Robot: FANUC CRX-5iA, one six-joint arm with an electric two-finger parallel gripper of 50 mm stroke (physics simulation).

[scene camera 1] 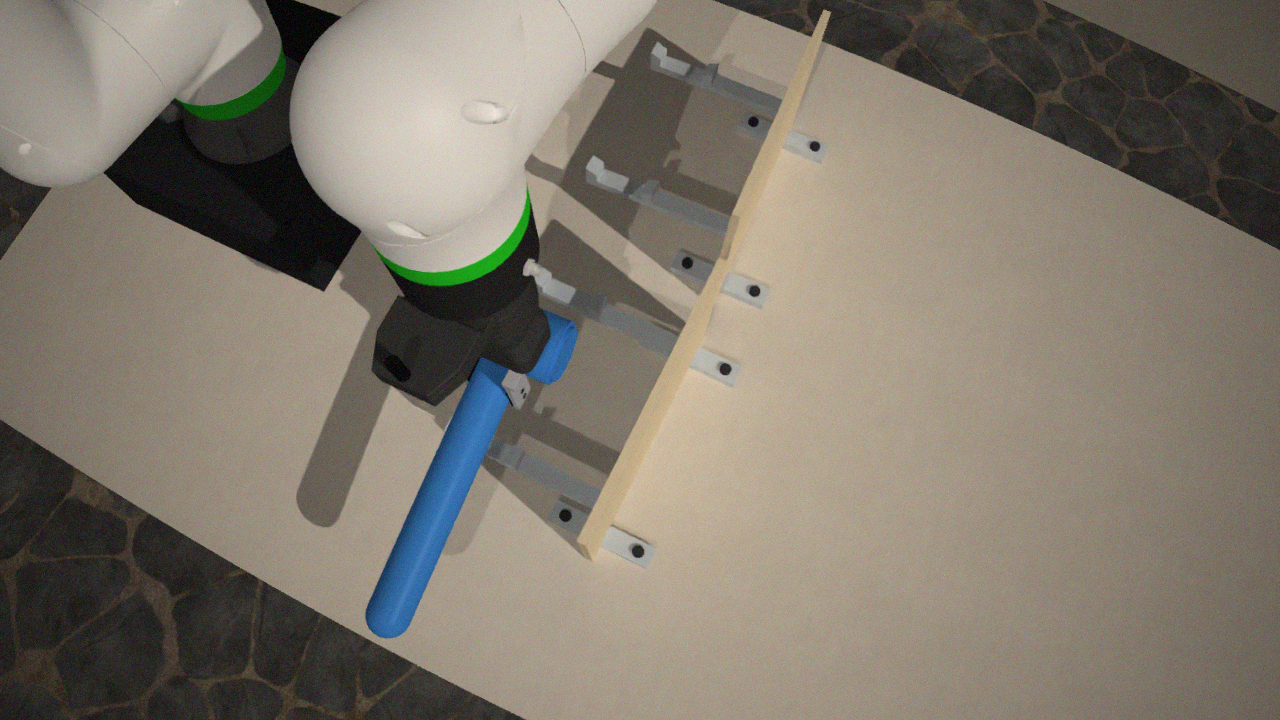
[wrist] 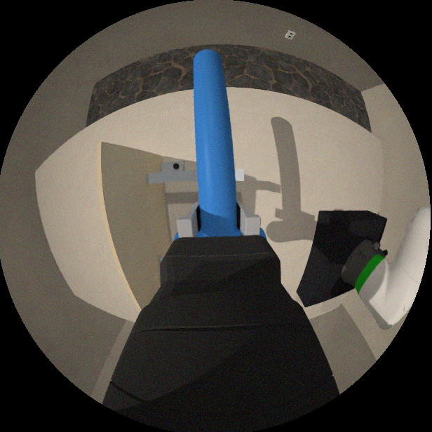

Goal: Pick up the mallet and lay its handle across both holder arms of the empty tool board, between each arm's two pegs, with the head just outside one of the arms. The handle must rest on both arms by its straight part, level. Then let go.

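Frame: origin at the arm's base, x ahead, y left, z up, level; centimetres.
Where they show: gripper, fingertip midpoint: [scene camera 1: 498,386]; arm's base, link origin: [scene camera 1: 251,109].
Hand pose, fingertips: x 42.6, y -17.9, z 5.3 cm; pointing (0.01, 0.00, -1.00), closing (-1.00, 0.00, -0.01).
Each offset is from my fingertips to the top centre of the thing. "pt": to the spot under its first point. Level surfaces: height alone.
The blue mallet [scene camera 1: 438,510] [wrist: 215,130] is held above the table, its shadow apart from it. My gripper [scene camera 1: 493,378] [wrist: 218,210] is shut on the handle close to the head @[pt dy +3.6, dx +4.2, dz +4.9 cm] [scene camera 1: 556,351]; the gripper body partly hides the head. The lower tool board [scene camera 1: 646,429] [wrist: 132,215] stands upright with two holder arms. Its lower arm [scene camera 1: 550,474] [wrist: 175,177] passes under the handle in the wrist view, its pale outer end showing beyond. Its other arm [scene camera 1: 626,324] reaches towards the gripper body in the scene view. Contact between handle and arm cannot be told.
A second board [scene camera 1: 776,143] stands in line above, with two empty arms [scene camera 1: 733,87] [scene camera 1: 689,207]. Bolted feet @[pt dy -6.5, dx +15.4, dz -13.3 cm] [scene camera 1: 628,544] @[pt dy +23.9, dx +16.0, dz -13.3 cm] [scene camera 1: 747,288] stick out at the boards' bases. The black robot base plate [scene camera 1: 232,210] [wrist: 327,260] lies on the table @[dz -14.5 cm] [scene camera 1: 984,429].
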